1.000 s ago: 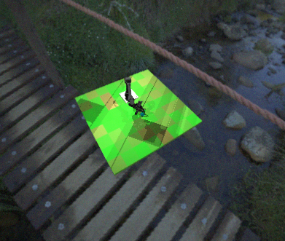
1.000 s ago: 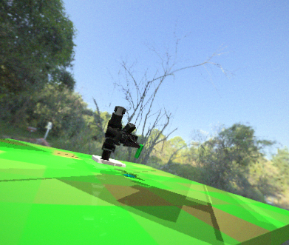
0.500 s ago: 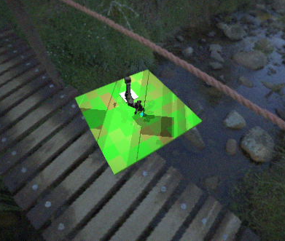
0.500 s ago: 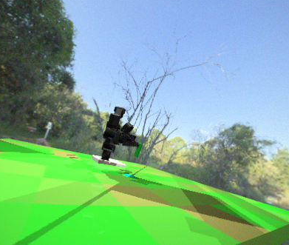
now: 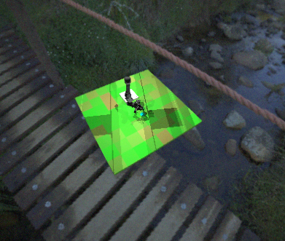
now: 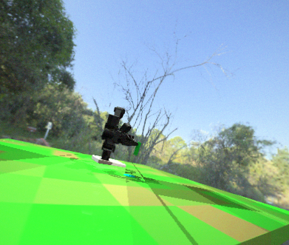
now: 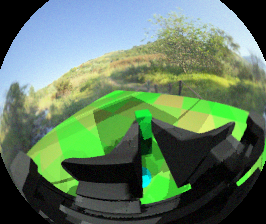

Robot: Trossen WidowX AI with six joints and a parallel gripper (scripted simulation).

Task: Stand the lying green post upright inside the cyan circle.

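Right now the cyan circle is 160 mm below my gripper tip, 30 mm behind it and 10 mm to the left of it. The rest, counted from my gripper tip: green post 20 mm below.
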